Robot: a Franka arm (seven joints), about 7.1 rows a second.
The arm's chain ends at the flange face. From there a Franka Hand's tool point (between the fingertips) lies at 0.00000 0.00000 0.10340 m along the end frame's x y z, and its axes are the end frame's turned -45 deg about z.
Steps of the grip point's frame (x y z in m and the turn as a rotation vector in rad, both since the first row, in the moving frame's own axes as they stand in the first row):
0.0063 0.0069 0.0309 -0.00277 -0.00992 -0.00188
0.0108 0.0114 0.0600 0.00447 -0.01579 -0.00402
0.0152 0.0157 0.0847 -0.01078 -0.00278 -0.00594
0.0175 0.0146 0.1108 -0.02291 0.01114 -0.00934
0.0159 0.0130 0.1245 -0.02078 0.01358 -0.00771
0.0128 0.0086 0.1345 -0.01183 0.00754 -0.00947
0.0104 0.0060 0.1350 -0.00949 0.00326 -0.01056
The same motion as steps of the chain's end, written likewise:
0.0099 -0.0005 0.0309 -0.00897 -0.00506 -0.00188
0.0172 -0.0004 0.0600 -0.00800 -0.01433 -0.00402
0.0213 -0.0006 0.0847 -0.00959 0.00566 -0.00594
0.0202 -0.0029 0.1108 -0.00832 0.02408 -0.00934
0.0179 -0.0026 0.1245 -0.00509 0.02430 -0.00771
0.0137 -0.0033 0.1345 -0.00303 0.01370 -0.00947
0.0107 -0.0036 0.1350 -0.00441 0.00902 -0.01056

